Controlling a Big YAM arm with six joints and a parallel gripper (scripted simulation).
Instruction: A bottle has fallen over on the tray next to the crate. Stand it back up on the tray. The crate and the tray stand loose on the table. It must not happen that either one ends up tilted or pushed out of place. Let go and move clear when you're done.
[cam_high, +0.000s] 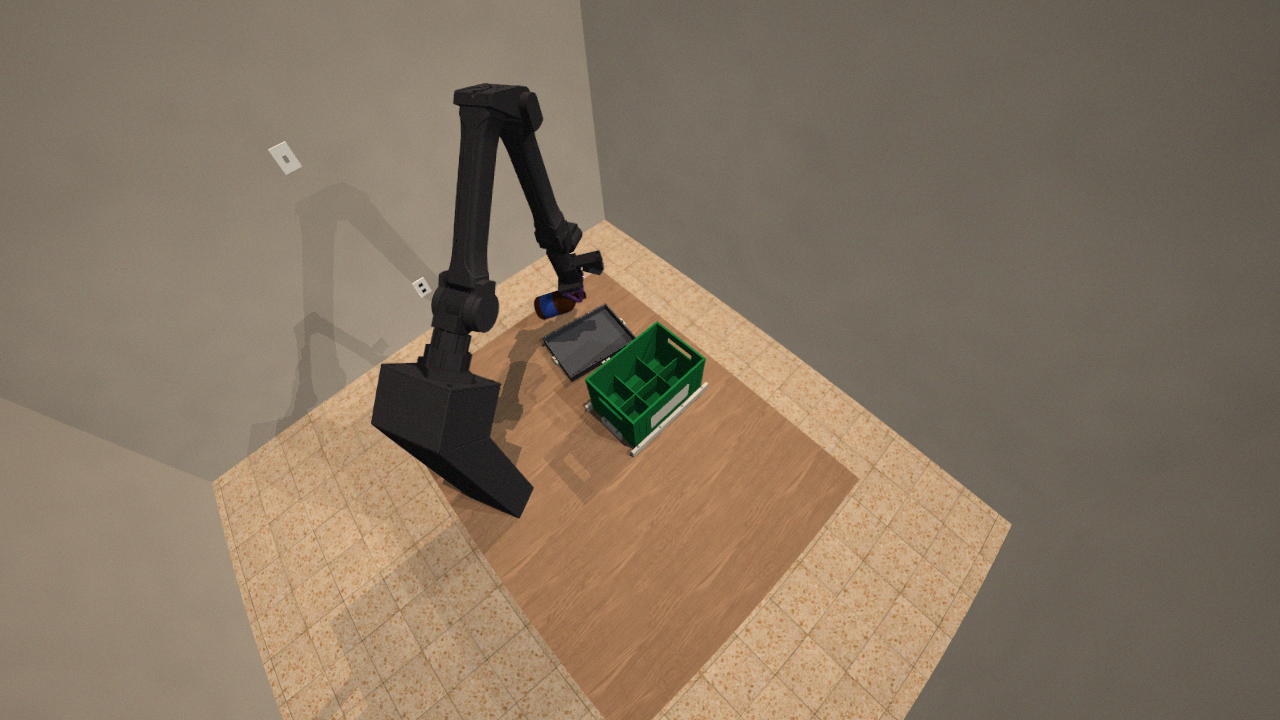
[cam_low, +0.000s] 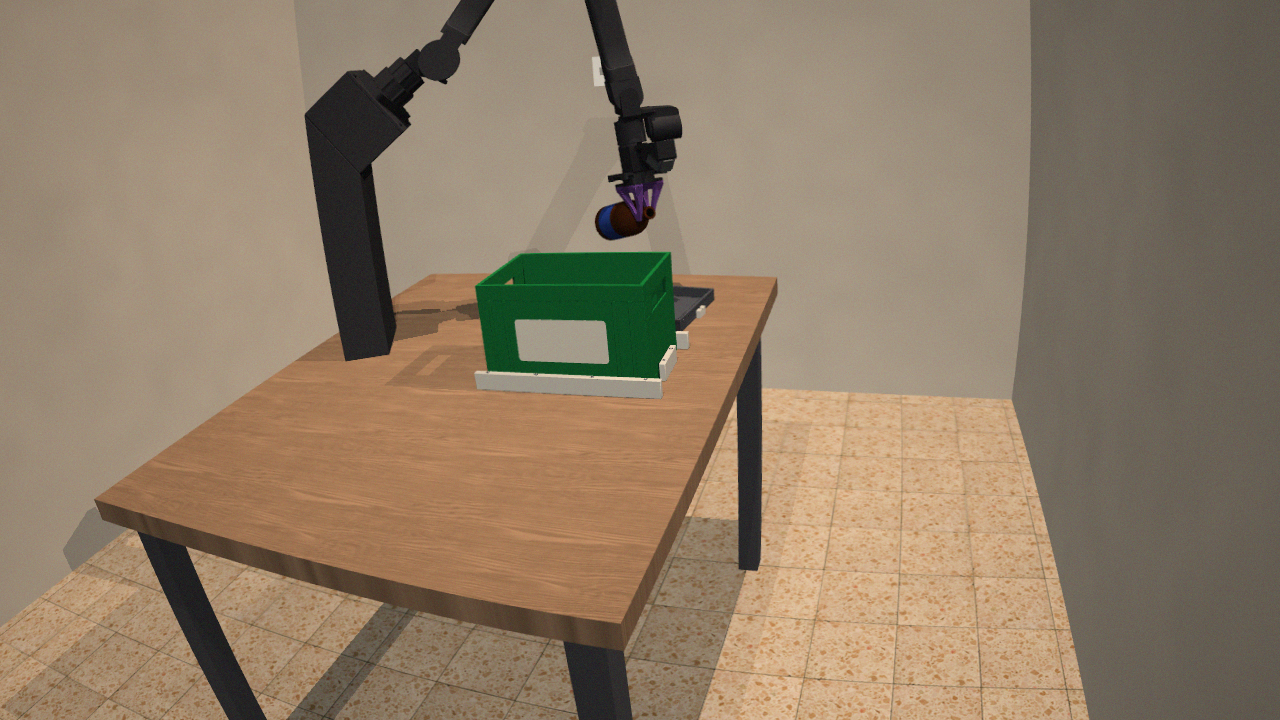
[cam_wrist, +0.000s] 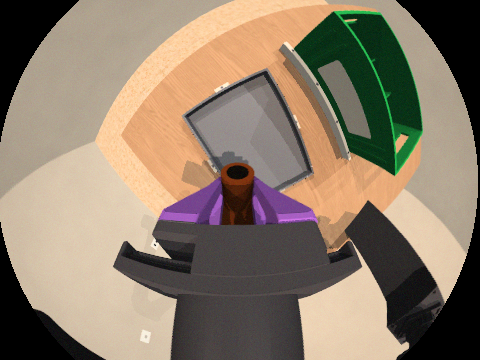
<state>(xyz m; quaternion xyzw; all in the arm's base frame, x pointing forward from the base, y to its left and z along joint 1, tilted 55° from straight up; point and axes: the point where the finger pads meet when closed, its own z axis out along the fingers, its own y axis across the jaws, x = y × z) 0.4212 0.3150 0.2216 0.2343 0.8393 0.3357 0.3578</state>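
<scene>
Now: hand 5 cm past the brown bottle, 1 cm to the right of it and 1 cm above it. The rest, counted from my hand: green crate 12 cm ahead, 30 cm to the right, 10 cm below; tray 4 cm to the right, 17 cm below.
</scene>
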